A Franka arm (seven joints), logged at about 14 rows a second.
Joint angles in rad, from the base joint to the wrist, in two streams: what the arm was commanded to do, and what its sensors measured. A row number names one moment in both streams.
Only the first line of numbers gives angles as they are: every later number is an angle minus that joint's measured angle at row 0.
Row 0, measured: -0.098 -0.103 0.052 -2.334 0.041 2.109 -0.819
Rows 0 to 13, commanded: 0.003 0.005 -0.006 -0.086 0.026 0.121 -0.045; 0.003 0.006 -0.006 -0.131 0.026 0.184 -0.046; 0.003 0.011 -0.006 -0.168 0.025 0.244 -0.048; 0.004 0.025 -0.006 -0.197 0.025 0.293 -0.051; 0.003 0.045 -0.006 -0.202 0.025 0.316 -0.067; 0.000 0.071 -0.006 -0.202 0.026 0.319 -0.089; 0.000 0.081 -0.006 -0.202 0.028 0.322 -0.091; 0.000 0.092 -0.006 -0.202 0.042 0.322 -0.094; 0.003 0.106 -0.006 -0.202 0.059 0.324 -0.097; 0.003 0.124 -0.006 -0.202 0.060 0.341 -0.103; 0.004 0.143 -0.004 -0.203 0.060 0.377 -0.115; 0.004 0.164 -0.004 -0.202 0.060 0.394 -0.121; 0.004 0.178 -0.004 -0.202 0.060 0.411 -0.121; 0.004 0.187 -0.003 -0.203 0.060 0.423 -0.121
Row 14, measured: 0.000 0.160 0.000 -0.197 0.033 0.376 -0.086
